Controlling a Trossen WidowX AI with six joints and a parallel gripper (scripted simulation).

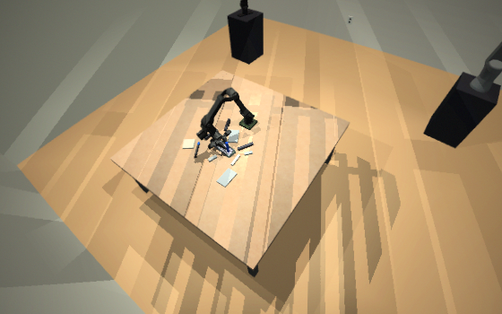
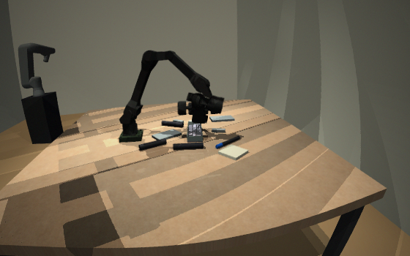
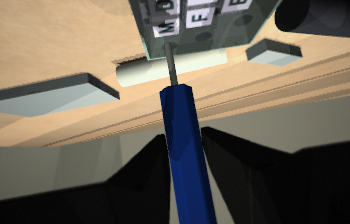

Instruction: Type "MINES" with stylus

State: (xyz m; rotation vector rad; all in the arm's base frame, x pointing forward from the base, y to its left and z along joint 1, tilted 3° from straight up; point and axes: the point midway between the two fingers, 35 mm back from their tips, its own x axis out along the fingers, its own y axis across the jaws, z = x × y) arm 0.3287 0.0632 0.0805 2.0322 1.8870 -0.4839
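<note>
Right now the white cylinder is 60 mm to the left of my gripper tip and 70 mm below it. Also, from my gripper tip: blue stylus: 10 mm below; blue pen: 80 mm ahead, 240 mm to the right, 70 mm below; grey slab: 160 mm behind, 100 mm to the right, 70 mm below.
</note>
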